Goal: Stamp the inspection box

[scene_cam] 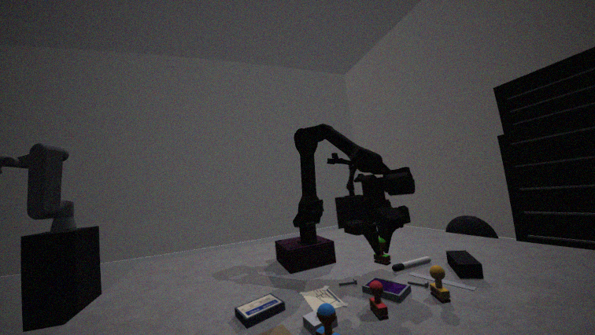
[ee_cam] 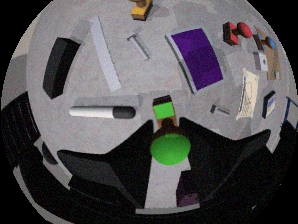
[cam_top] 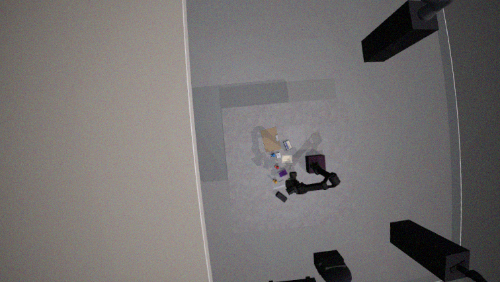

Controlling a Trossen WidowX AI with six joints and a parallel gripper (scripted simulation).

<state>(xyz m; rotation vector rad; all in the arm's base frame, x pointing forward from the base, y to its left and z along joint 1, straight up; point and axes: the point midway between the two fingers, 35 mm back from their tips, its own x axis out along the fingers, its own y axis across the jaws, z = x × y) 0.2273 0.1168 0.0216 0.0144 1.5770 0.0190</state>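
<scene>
My gripper tip is 6 cm short of the purple ink pad, 6 cm to the left of it and 6 cm above it. Round my gripper tip: ruler 10 cm ahead, 8 cm to the left, 6 cm below; green-knobbed stamp right at my gripper tip; marker 9 cm to the left, 5 cm below.
</scene>
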